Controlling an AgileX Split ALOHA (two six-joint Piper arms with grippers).
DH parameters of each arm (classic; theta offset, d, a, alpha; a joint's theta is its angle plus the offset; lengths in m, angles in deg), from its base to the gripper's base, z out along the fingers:
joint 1: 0 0.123 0 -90
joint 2: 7.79 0 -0.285 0
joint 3: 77.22 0 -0.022 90
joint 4: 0 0.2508 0 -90
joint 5: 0 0 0.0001 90
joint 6: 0 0.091 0 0
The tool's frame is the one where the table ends.
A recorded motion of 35 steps. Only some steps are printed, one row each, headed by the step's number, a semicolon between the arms.
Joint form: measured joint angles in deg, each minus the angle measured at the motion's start. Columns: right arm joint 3, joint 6, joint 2, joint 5, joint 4, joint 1; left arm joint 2, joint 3, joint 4, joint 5, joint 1, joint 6.
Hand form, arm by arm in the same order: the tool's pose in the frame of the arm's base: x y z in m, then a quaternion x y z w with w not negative. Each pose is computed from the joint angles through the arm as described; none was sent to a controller.
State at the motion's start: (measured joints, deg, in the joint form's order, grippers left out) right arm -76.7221 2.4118 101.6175 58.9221 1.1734 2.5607; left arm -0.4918 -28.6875 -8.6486 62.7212 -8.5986 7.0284
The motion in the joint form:
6: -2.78 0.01 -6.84 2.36 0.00 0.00; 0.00 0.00 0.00 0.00 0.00 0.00
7: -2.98 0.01 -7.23 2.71 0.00 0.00; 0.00 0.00 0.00 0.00 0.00 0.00
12: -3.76 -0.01 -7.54 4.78 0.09 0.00; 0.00 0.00 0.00 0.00 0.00 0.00
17: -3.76 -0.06 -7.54 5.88 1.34 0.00; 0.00 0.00 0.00 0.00 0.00 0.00
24: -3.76 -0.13 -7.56 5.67 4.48 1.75; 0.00 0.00 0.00 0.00 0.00 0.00
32: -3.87 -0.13 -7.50 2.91 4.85 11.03; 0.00 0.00 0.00 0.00 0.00 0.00
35: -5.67 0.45 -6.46 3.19 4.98 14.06; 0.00 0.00 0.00 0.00 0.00 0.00
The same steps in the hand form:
6: 0.3410 0.0169 0.2917 0.00222 0.98704 0.01660 0.15958; -0.0099 -0.0108 0.2754 0.12102 0.84862 -0.08224 0.50837
7: 0.3397 0.0168 0.2948 0.00214 0.98670 0.01672 0.16165; -0.0099 -0.0108 0.2754 0.12102 0.84862 -0.08224 0.50837
12: 0.3370 0.0169 0.2994 0.00194 0.98805 0.01716 0.15317; -0.0099 -0.0108 0.2754 0.12102 0.84862 -0.08224 0.50837
17: 0.3353 0.0186 0.2990 0.00457 0.98931 0.02715 0.14322; -0.0099 -0.0108 0.2754 0.12102 0.84862 -0.08224 0.50837
24: 0.3345 0.0333 0.2995 -0.00308 0.98814 0.05548 0.14315; -0.0099 -0.0108 0.2754 0.12102 0.84862 -0.08224 0.50837
32: 0.3291 0.0882 0.3011 -0.08049 0.98084 0.07290 0.16174; -0.0099 -0.0108 0.2754 0.12102 0.84862 -0.08224 0.50837
35: 0.3296 0.1074 0.3036 -0.10145 0.97811 0.07986 0.16320; -0.0099 -0.0108 0.2754 0.12102 0.84862 -0.08224 0.50837

